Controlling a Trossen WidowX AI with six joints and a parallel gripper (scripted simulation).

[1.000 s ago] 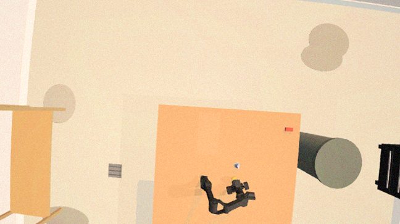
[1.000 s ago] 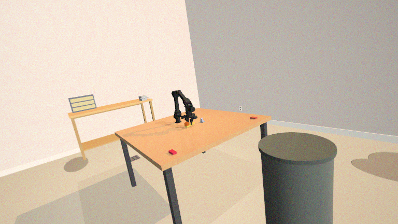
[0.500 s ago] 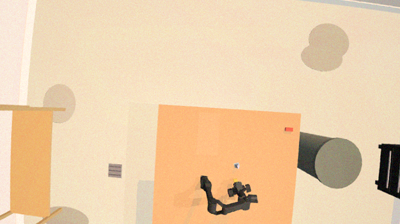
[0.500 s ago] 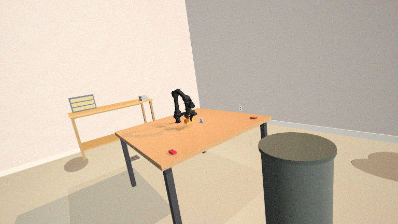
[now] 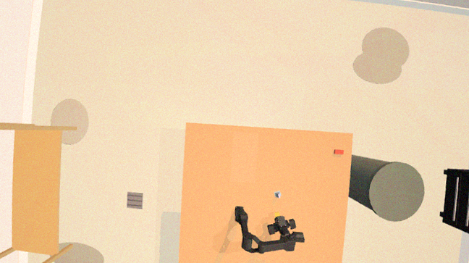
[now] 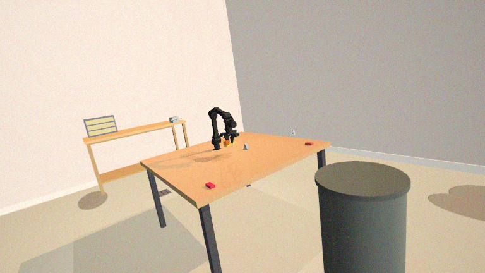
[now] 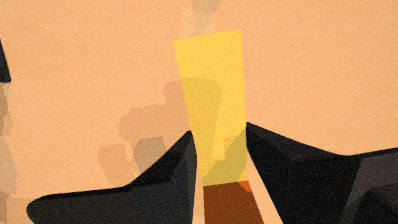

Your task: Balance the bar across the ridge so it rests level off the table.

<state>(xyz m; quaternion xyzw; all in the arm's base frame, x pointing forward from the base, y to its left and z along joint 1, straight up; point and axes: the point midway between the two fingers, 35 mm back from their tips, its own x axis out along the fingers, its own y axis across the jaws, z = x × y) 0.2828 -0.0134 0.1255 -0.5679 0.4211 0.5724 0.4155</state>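
The yellow bar lies 1 cm ahead of my gripper tip, 3 cm to the right of it and 1 cm above it.
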